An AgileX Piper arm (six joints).
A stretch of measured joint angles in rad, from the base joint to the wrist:
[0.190, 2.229, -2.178, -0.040, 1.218, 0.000]
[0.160, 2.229, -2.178, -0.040, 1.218, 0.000]
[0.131, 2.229, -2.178, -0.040, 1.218, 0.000]
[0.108, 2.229, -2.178, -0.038, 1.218, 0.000]
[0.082, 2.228, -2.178, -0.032, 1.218, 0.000]
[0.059, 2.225, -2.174, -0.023, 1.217, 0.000]
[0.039, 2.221, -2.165, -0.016, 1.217, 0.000]
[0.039, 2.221, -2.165, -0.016, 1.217, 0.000]
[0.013, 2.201, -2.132, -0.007, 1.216, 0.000]
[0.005, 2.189, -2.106, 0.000, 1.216, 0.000]
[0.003, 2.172, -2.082, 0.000, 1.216, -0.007]
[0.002, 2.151, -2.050, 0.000, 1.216, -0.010]
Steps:
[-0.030, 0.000, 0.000, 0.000, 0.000, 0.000]
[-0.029, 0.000, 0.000, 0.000, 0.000, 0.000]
[-0.023, 0.000, 0.000, 0.002, 0.000, 0.000]
[-0.026, -0.001, 0.000, 0.006, 0.000, 0.000]
[-0.023, -0.003, 0.004, 0.009, -0.001, 0.000]
[-0.020, -0.004, 0.009, 0.007, 0.000, 0.000]
[0.000, 0.000, 0.000, 0.000, 0.000, 0.000]
[-0.026, -0.020, 0.033, 0.009, -0.001, 0.000]
[-0.008, -0.012, 0.026, 0.007, 0.000, 0.000]
[-0.002, -0.017, 0.024, 0.000, 0.000, -0.007]
[-0.001, -0.021, 0.032, 0.000, 0.000, -0.003]

